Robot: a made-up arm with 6 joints. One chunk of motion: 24 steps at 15 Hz.
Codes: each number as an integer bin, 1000 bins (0 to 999) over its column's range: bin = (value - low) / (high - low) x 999, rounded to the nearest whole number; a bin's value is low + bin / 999 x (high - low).
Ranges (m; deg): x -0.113..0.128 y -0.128..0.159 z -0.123..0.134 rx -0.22..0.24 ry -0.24..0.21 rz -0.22..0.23
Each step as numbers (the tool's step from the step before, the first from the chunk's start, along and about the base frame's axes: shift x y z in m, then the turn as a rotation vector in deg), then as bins.
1 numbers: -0.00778 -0.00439 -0.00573 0.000 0.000 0.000
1 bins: 436 430 456 478 533 488
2 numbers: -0.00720 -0.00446 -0.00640 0.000 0.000 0.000
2 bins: 439 430 453 478 533 488
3 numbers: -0.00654 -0.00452 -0.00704 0.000 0.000 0.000
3 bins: 441 430 451 478 533 488
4 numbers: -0.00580 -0.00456 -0.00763 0.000 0.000 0.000
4 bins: 444 430 448 478 533 488
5 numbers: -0.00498 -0.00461 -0.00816 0.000 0.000 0.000
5 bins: 448 430 446 478 533 488
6 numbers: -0.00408 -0.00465 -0.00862 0.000 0.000 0.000
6 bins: 451 429 445 478 533 488
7 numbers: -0.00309 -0.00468 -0.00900 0.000 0.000 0.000
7 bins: 456 429 443 478 533 488
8 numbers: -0.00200 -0.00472 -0.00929 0.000 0.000 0.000
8 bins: 460 429 442 478 533 488
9 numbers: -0.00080 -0.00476 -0.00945 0.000 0.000 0.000
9 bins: 465 429 441 478 533 488
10 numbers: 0.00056 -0.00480 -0.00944 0.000 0.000 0.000
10 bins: 471 429 441 478 533 488
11 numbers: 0.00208 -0.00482 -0.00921 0.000 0.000 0.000
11 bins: 477 429 442 478 533 488
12 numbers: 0.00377 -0.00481 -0.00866 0.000 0.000 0.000
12 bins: 484 429 444 478 533 488
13 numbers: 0.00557 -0.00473 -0.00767 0.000 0.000 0.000
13 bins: 491 429 448 478 533 488
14 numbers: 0.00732 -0.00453 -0.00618 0.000 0.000 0.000
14 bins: 499 430 454 478 533 488
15 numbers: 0.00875 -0.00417 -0.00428 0.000 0.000 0.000
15 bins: 505 431 461 478 533 488
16 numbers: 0.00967 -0.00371 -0.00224 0.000 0.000 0.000
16 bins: 508 433 469 478 533 488
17 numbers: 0.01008 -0.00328 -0.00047 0.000 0.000 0.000
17 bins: 510 434 476 478 533 488
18 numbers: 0.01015 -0.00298 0.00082 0.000 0.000 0.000
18 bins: 510 435 481 478 533 488
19 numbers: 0.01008 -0.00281 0.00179 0.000 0.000 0.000
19 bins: 510 436 485 478 533 488
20 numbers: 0.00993 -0.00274 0.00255 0.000 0.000 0.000
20 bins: 510 436 488 478 533 488
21 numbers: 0.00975 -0.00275 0.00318 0.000 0.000 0.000
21 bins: 509 436 490 478 533 488
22 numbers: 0.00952 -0.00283 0.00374 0.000 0.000 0.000
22 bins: 508 436 493 478 533 488
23 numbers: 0.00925 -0.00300 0.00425 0.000 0.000 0.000
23 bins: 507 435 495 478 533 488
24 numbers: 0.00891 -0.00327 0.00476 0.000 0.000 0.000
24 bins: 505 434 497 478 533 488
